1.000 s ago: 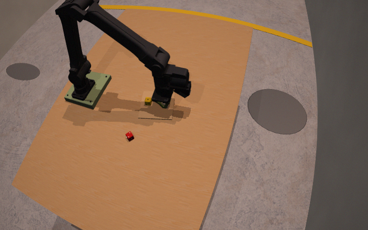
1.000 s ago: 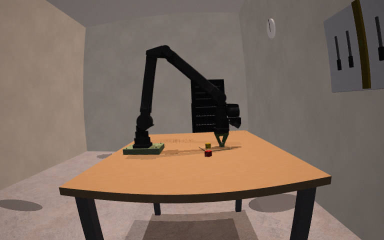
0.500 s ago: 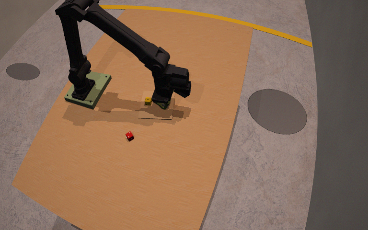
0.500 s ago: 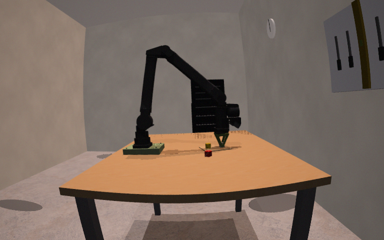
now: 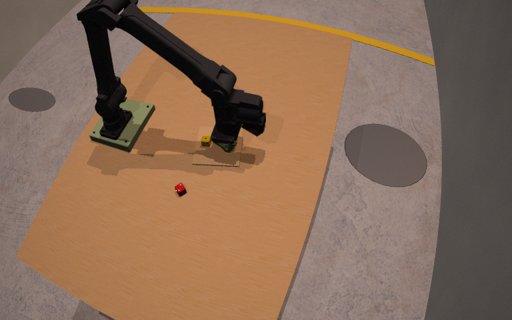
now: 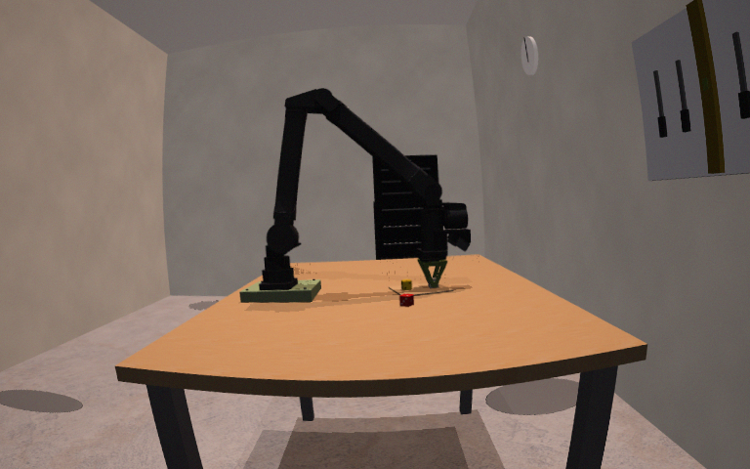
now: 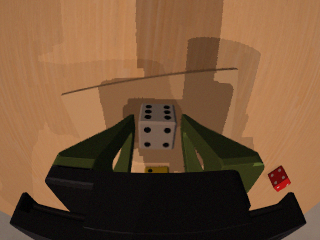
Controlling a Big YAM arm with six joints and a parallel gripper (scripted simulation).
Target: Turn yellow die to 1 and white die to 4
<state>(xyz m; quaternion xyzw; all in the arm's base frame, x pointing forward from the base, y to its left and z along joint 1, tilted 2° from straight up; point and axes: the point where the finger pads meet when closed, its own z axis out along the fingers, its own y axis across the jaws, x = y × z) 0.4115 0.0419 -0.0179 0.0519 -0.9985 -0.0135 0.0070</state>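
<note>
Right now my hand is right at the white die. Round my hand: yellow die (7 cm behind, 1 cm to the right); then tan mat (4 cm behind, 1 cm below); then red die (18 cm to the right, 8 cm behind).
</note>
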